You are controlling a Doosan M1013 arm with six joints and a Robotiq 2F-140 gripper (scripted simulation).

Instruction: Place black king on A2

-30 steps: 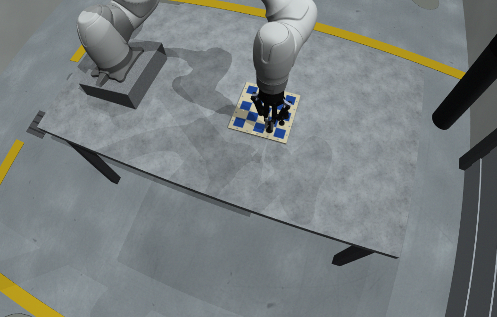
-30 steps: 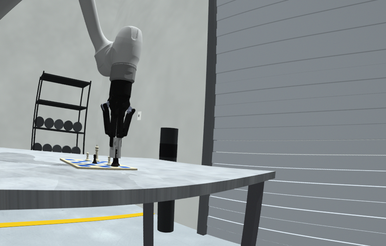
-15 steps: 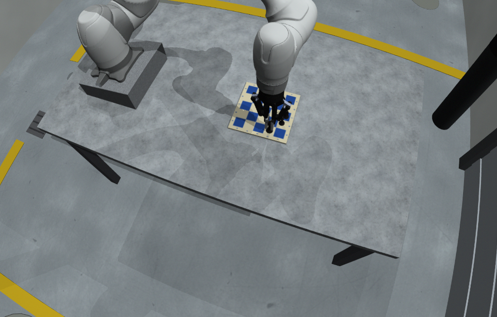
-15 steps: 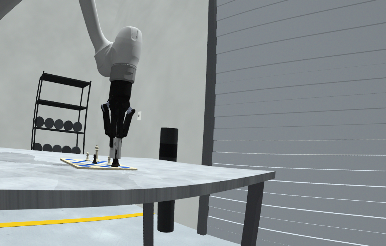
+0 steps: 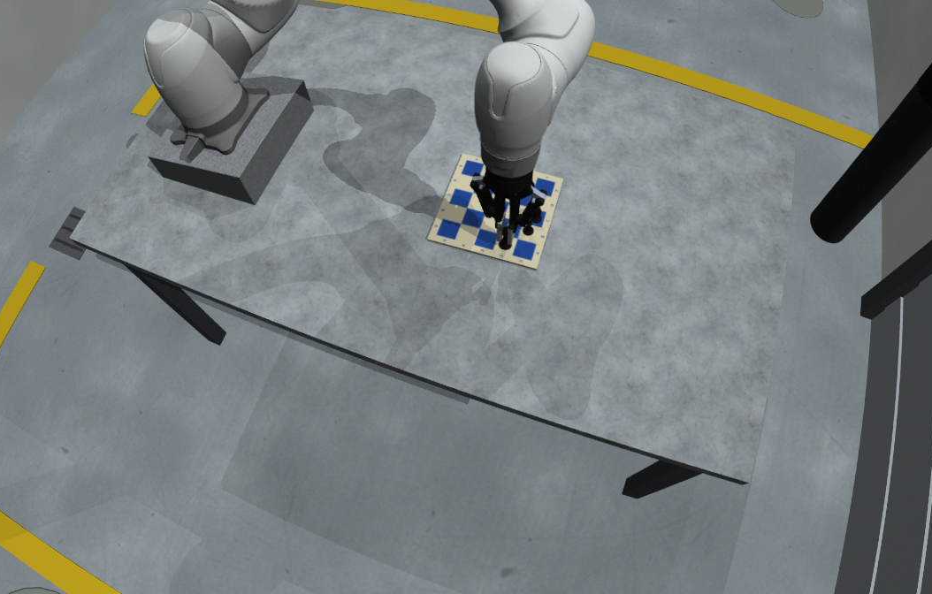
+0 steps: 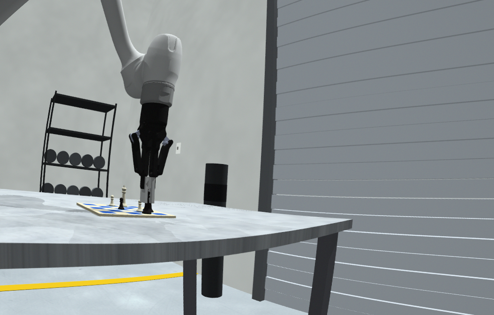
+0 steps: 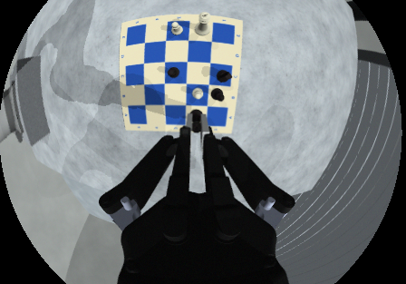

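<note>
Right now my hand is 30 mm above the black king. Also, from my hand: chessboard 40 mm behind, 80 mm to the left, 60 mm below; then black pawn 40 mm behind, 80 mm to the left, 50 mm below.
</note>
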